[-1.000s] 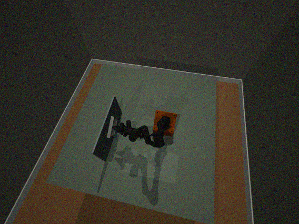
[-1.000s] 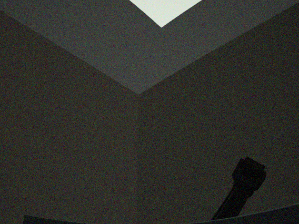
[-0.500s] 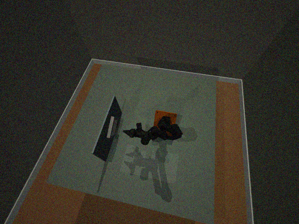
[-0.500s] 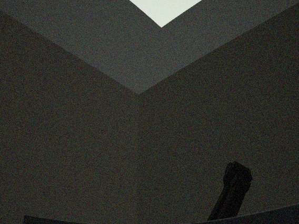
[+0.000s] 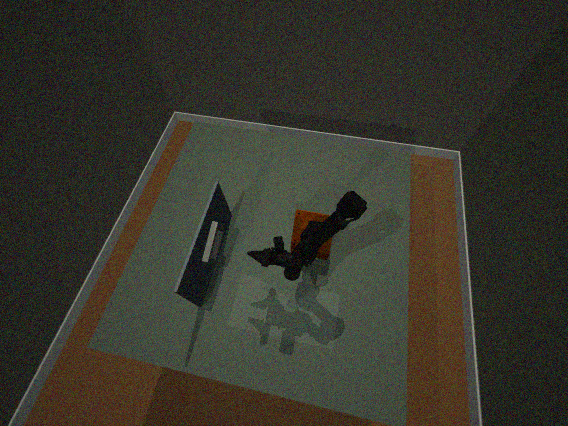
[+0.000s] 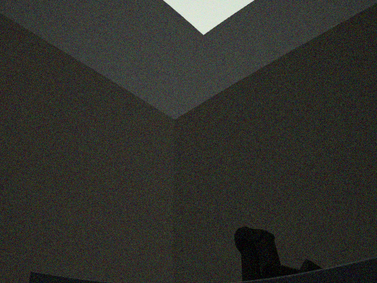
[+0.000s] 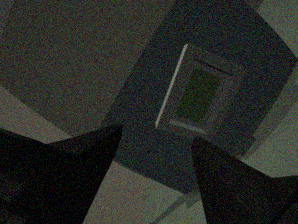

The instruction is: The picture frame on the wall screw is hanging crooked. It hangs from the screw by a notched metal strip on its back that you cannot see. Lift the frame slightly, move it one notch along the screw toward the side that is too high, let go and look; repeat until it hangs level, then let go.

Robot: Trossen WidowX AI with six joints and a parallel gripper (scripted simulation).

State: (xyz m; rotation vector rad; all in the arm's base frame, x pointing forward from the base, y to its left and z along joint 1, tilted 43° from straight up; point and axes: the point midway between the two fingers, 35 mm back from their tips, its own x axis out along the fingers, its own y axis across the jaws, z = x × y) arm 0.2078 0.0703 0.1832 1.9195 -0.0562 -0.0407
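My gripper tip is 18 cm short of the picture frame, 8 cm above it and 4 cm to the left of it. The rest, counted from my gripper tip: wall panel (19 cm ahead, 9 cm below, 3 cm to the right).
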